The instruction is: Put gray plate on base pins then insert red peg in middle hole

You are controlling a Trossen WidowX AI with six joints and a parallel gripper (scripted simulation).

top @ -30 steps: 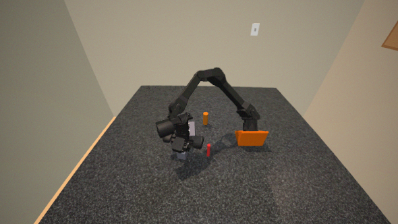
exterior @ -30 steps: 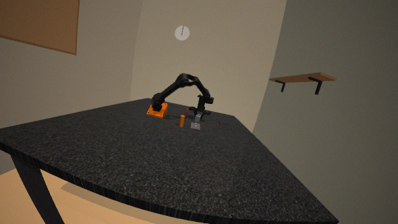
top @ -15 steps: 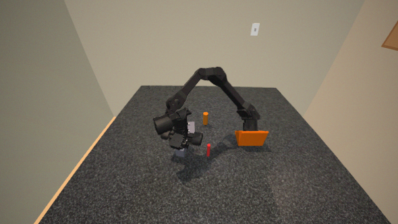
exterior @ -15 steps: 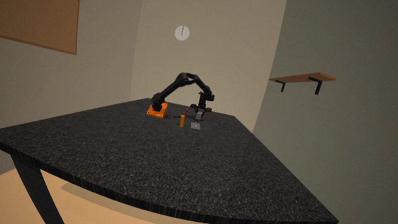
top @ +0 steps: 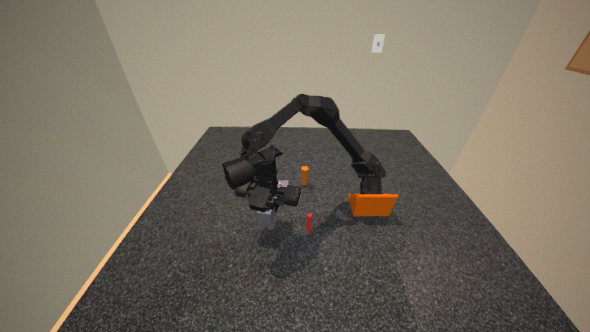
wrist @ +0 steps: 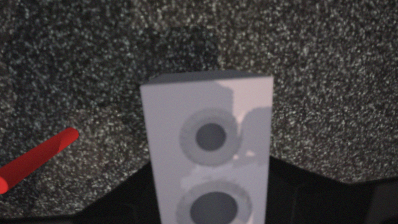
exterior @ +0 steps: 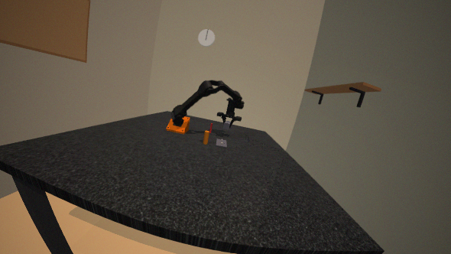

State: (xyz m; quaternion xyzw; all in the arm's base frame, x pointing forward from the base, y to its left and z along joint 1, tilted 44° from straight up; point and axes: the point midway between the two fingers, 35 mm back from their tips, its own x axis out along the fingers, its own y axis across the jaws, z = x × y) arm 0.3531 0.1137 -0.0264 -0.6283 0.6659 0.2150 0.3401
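Now: gripper tip 10 mm past the gray base, 170 mm to the left of it and 70 mm above it. Also, from my gripper tip: red peg (130 mm behind, 10 mm to the left, 40 mm below); then gray plate (30 mm above); then orange cylinder (110 mm behind, 220 mm to the right, 40 mm below).
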